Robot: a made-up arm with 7 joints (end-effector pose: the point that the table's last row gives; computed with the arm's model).
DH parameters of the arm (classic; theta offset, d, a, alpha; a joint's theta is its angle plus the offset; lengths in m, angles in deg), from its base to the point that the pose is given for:
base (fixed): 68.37 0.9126 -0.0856 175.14
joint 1: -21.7 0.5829 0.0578 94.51
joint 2: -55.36 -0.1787 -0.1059 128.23
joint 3: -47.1 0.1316 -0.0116 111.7
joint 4: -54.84 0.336 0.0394 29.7
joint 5: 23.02 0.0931 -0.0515 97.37
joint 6: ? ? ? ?
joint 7: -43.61 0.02 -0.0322 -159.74
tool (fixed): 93.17 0.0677 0 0
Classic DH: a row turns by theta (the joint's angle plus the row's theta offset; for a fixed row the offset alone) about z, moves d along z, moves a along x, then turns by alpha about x.
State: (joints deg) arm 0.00 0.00 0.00 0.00 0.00 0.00 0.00
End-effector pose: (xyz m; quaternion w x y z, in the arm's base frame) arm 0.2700 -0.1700 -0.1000 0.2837 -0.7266 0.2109 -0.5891
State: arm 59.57 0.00 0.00 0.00 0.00 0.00 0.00
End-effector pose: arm 0.1110 -0.3316 -0.1075 0.0137 0.5060 -0.5614 0.6548
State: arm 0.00 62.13 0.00 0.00 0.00 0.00 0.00
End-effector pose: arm 0.2699 -0.4809 0.2439 0.1319 0.7688 0.1233 0.6135
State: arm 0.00 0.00 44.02 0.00 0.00 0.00 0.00
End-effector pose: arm 0.4092 0.0347 -0.0075 0.5845 -0.5052 0.1379 -0.6198
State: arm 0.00 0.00 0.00 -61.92 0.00 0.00 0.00
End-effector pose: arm 0.3542 -0.2471 -0.0880 0.4474 -0.7218 -0.2775 -0.4492
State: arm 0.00 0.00 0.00 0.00 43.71 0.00 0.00
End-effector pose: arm 0.2443 -0.1150 -0.0947 0.0096 0.6192 -0.4103 0.6694
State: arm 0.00 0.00 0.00 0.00 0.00 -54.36 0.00
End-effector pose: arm 0.2697 -0.1533 -0.1053 0.4794 -0.4677 0.5411 -0.5085
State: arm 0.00 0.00 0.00 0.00 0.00 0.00 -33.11
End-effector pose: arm 0.2712 -0.1473 -0.0995 0.5022 -0.6153 0.3368 -0.5057
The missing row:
joint 6: 3.52 0.1051 -0.0054 -27.67
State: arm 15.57 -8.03 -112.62 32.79 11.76 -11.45 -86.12
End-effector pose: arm -0.1182 -0.1938 0.1801 0.2612 0.2937 -0.5241 0.7556
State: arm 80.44 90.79 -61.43 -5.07 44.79 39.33 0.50
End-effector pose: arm -0.2292 -0.1217 0.5502 0.8776 0.2114 -0.0218 -0.4297
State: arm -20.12 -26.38 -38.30 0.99 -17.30 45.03 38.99
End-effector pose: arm 0.1308 -0.1141 -0.0986 0.0101 -0.8005 -0.4472 -0.3989
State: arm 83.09 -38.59 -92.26 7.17 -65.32 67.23 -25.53
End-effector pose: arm -0.0905 0.0082 0.0074 0.4024 -0.7002 0.5369 -0.2439
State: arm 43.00 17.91 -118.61 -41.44 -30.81 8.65 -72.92
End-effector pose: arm -0.1800 -0.1295 0.4456 0.0610 0.3573 -0.9320 -0.0026
